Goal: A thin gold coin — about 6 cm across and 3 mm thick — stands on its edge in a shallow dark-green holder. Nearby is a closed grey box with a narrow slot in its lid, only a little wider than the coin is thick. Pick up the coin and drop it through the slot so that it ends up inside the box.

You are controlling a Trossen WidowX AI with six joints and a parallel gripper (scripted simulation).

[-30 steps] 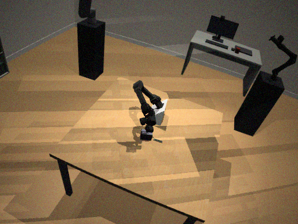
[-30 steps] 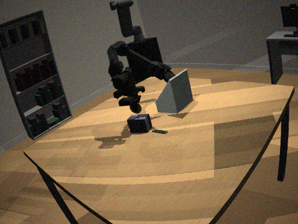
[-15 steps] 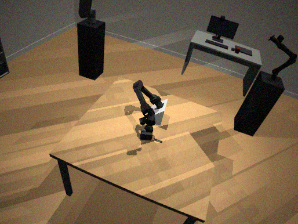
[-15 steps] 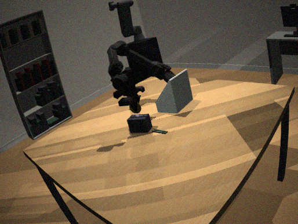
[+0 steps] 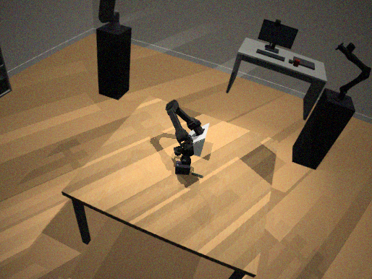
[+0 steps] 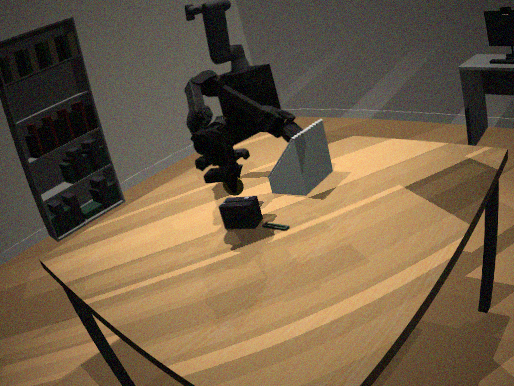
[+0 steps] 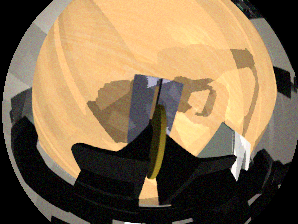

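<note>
The thin gold coin lies 20 mm above my gripper tip.
</note>
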